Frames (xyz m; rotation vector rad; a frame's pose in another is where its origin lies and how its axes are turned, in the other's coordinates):
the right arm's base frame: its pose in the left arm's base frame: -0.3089 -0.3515 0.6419 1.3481 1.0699 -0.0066
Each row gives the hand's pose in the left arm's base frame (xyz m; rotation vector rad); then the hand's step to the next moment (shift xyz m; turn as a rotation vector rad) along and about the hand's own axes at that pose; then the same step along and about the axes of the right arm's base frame.
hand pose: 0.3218 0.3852 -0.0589 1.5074 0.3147 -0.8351
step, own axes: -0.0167 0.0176 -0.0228 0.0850 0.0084 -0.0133
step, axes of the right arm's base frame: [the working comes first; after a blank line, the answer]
step, axes of the left arm's base frame: 0.0069 0.0239 0.0221 0.0685 -0.0129 -0.0511

0.0034 0.0280 -0.0177 0.0625 -0.0046 0.0596
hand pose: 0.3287 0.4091 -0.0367 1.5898 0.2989 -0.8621
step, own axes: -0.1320 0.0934 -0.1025 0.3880 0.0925 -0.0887
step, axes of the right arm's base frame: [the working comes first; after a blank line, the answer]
step, axes of the left arm's base frame: 0.0048 0.1111 0.1558 0.3570 -0.0452 -0.1936

-0.0319 0.1557 -0.1068 0.2929 0.0385 0.2823
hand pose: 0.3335 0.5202 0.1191 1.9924 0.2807 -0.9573
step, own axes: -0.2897 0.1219 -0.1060 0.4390 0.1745 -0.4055
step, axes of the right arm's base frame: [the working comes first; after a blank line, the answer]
step, axes of the left arm's base frame: -0.0775 0.0588 0.3171 0.5988 0.1506 -0.0800

-0.2064 0.2183 -0.1406 0.4659 0.3201 0.2609
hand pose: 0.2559 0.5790 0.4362 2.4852 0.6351 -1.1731
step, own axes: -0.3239 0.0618 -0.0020 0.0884 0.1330 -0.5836
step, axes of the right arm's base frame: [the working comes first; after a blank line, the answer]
step, axes of the left arm's base frame: -0.1494 -0.1343 0.2615 0.4941 0.1783 0.3003

-0.3193 0.0780 -0.0260 0.1880 0.5628 0.1185
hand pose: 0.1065 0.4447 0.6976 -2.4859 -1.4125 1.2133
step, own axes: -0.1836 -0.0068 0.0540 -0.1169 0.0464 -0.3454
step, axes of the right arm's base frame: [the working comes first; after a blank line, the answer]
step, axes of the left arm's base frame: -0.0911 -0.1498 0.0769 0.2217 -0.0011 0.2932

-0.1815 -0.0362 0.0492 -0.0586 0.3509 0.0924
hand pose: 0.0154 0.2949 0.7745 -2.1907 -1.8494 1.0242
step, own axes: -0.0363 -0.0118 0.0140 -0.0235 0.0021 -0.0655
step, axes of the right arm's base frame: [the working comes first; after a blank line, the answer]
step, axes of the left arm's base frame: -0.0189 -0.0345 0.0103 0.0364 0.0003 0.0594

-0.0360 -0.0129 0.0138 -0.0163 0.0664 0.0131
